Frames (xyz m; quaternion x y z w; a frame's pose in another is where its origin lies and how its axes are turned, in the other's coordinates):
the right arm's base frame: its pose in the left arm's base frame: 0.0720 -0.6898 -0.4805 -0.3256 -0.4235 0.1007 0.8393
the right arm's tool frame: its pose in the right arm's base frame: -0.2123 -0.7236 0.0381 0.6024 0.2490 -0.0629 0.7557
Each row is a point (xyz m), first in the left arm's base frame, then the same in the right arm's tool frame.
Working: the left arm's base frame: its pose in the right arm's tool frame: 0.6289 1.0375 -0.5698 -0.2611 0.0709 -0.1974 0.9423

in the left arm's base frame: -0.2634 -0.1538 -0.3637
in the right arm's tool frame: 0.2511 0.8556 -0.7923
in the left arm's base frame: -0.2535 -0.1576 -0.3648
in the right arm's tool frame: 0.2586 0.8480 -0.7915
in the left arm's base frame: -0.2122 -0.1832 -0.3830
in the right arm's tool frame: 0.2834 0.8026 -0.7950
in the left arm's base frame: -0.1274 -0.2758 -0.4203
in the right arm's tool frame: 0.3209 0.6778 -0.7813
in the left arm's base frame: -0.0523 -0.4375 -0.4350
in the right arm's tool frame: 0.3317 0.5132 -0.7120
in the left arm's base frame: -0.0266 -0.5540 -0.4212
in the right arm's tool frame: 0.3194 0.4176 -0.6404
